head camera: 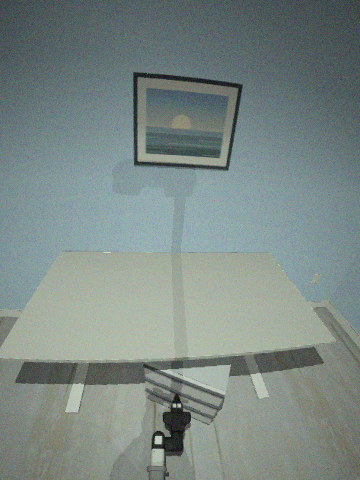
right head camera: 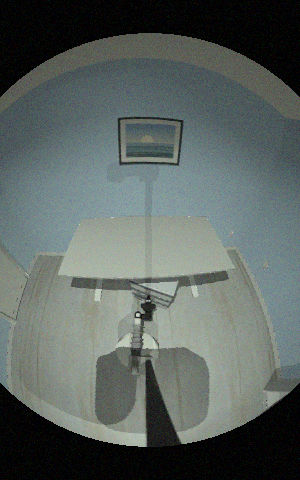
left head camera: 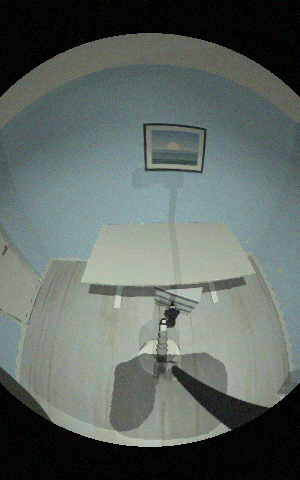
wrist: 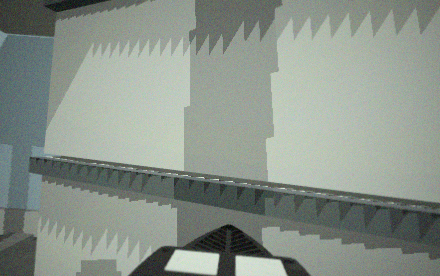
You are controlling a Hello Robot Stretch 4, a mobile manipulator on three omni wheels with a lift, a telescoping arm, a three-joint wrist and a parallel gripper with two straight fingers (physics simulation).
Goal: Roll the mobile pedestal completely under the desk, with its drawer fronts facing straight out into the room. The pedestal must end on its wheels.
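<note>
The pale grey pedestal point(head camera: 200, 401) point(left head camera: 185, 298) point(right head camera: 162, 296) stands between the desk's feet. Its rear is hidden beneath the white desk top point(head camera: 110, 310) point(left head camera: 130, 255) point(right head camera: 110, 247), and its front part sticks out past the desk's near edge. It is turned at an angle: the right front corner is nearer the robot and the drawer fronts face out towards the left. It looks upright; its wheels are not visible. My gripper point(head camera: 176, 398) point(left head camera: 172, 304) point(right head camera: 148, 298) is shut and empty, with its tips at the drawer fronts. In the wrist view, drawer fronts point(wrist: 350, 125) rise beyond the fingertips point(wrist: 229, 230); contact is unclear.
The desk's left foot point(head camera: 75, 397) and right foot point(head camera: 260, 385) reach out on either side of the pedestal. A wall with a framed picture point(head camera: 185, 125) stands behind the desk. A door point(left head camera: 17, 280) is at the far left. Part of a furniture piece point(right head camera: 285, 384) shows at lower right.
</note>
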